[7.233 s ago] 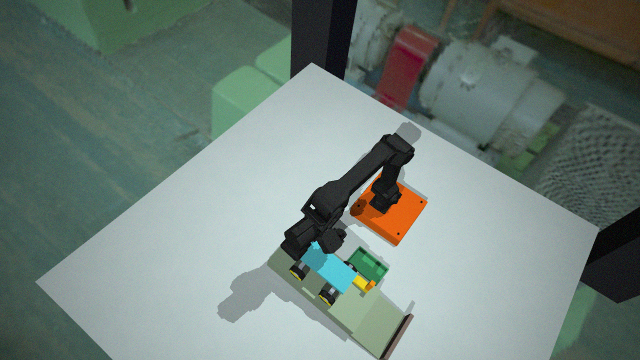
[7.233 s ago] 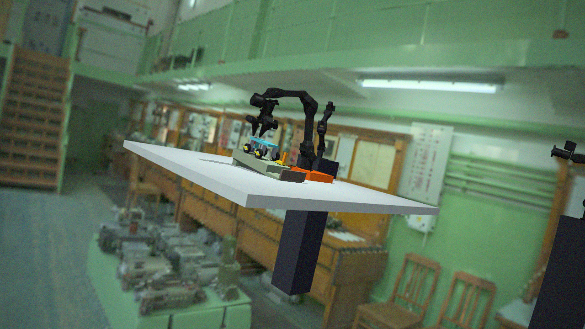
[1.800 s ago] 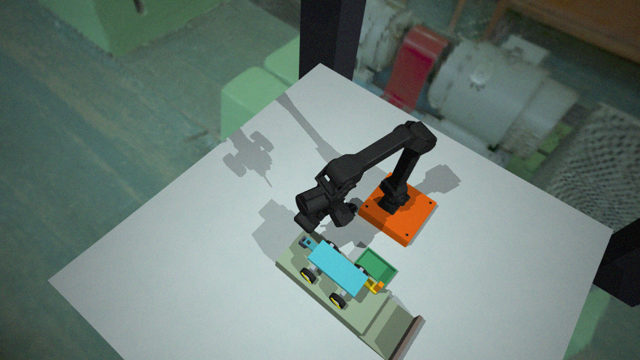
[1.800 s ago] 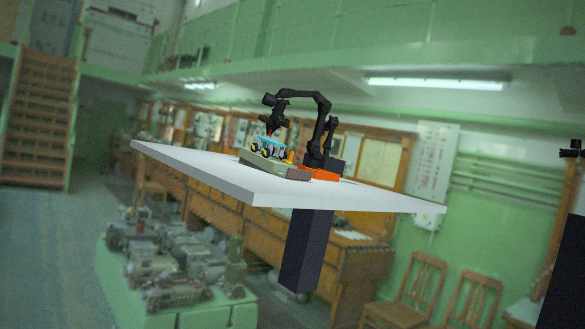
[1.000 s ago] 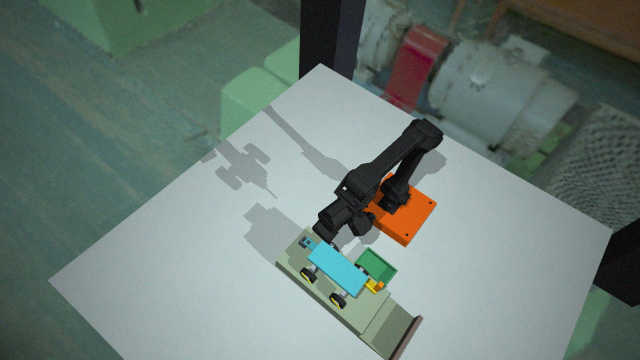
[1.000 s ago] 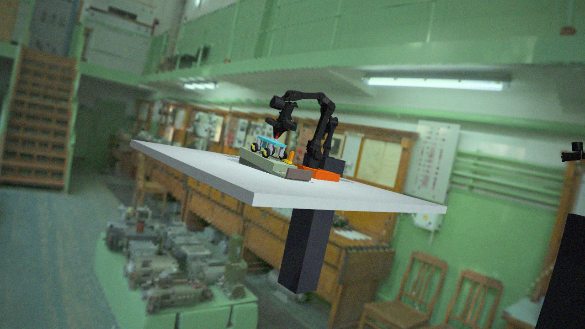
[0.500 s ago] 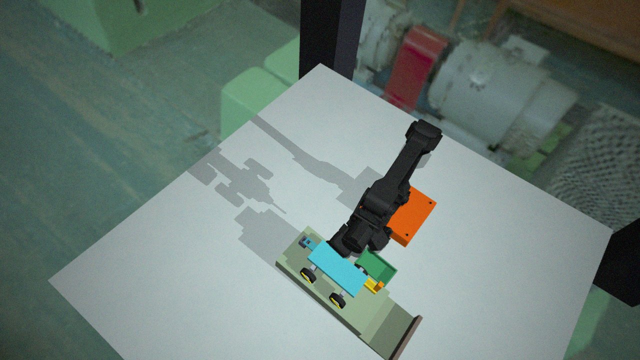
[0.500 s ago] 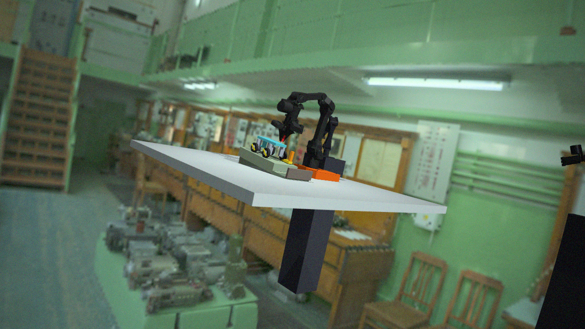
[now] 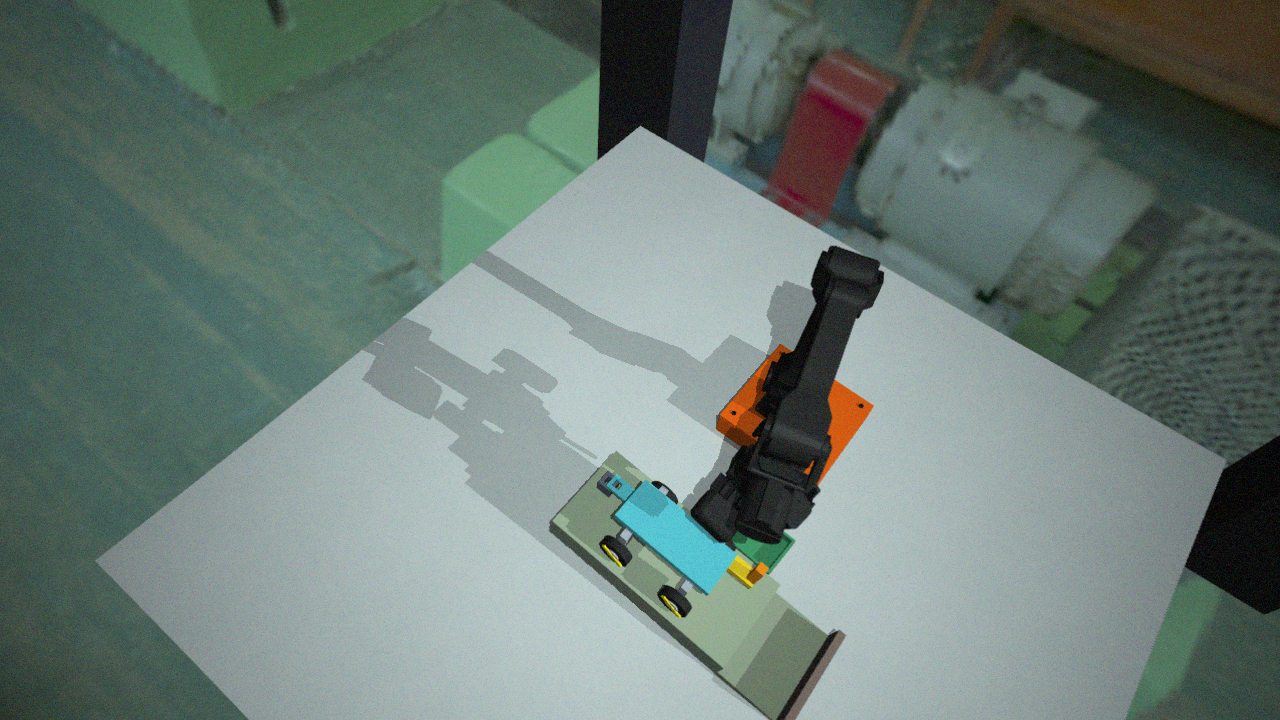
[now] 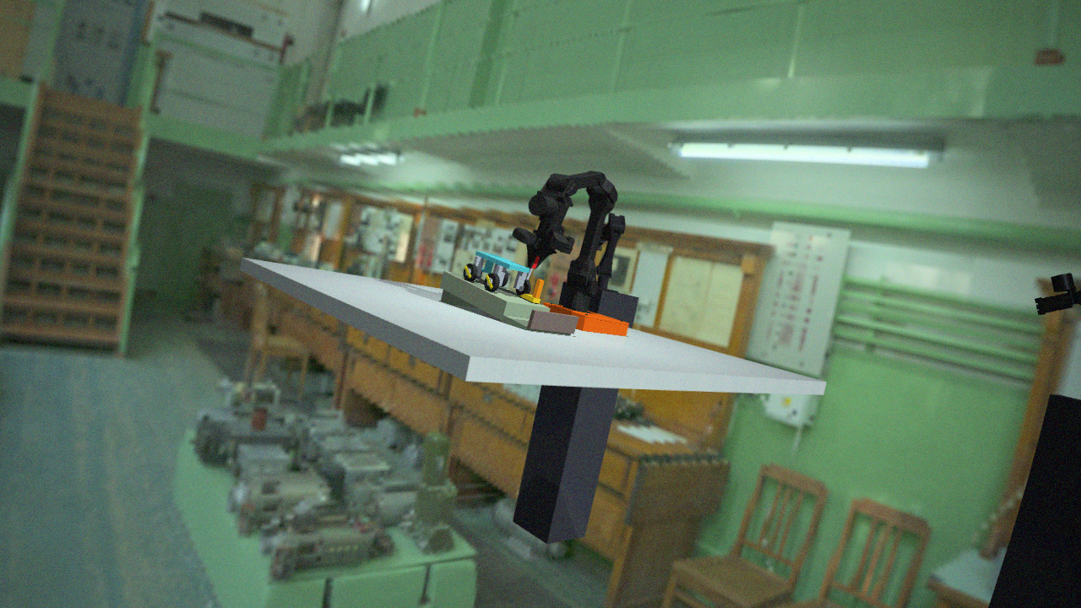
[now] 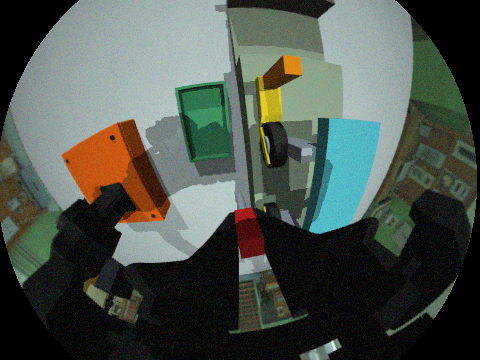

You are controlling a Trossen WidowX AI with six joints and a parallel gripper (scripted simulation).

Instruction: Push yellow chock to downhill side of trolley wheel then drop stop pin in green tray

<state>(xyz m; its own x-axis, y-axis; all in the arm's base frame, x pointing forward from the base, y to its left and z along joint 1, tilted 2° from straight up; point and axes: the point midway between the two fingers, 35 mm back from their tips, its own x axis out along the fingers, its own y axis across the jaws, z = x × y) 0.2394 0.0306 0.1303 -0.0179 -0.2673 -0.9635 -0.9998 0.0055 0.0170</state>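
The yellow chock lies 8 cm to the left of my gripper tip, 7 cm below it and 5 cm ahead of it. The rest, counted from my gripper tip: brown lip (24 cm to the left, 12 cm below, 10 cm ahead); red-headed stop pin (right at my gripper tip); cyan trolley (10 cm ahead, 4 cm below, 2 cm to the right).
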